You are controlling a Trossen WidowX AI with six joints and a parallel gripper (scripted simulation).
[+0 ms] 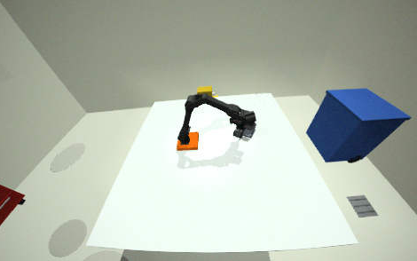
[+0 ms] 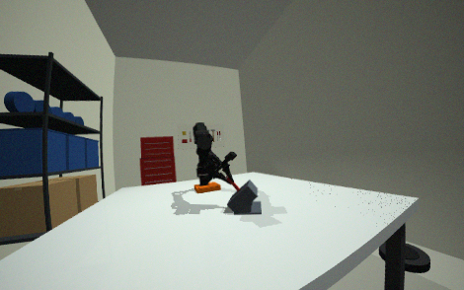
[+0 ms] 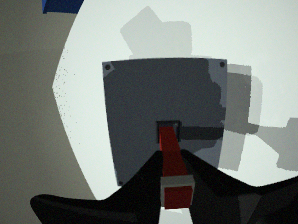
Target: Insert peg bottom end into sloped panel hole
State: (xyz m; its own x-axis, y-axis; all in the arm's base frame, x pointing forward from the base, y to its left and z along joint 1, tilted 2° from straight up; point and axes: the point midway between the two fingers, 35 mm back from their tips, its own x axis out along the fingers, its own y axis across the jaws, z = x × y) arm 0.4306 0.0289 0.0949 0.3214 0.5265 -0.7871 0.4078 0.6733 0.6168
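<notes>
The grey sloped panel lies 50 mm below my gripper tip, 40 mm to the left of it and 20 mm ahead of it. Round my gripper tip: red square-sided peg 10 mm to the right, 10 mm behind, 10 mm above.
</notes>
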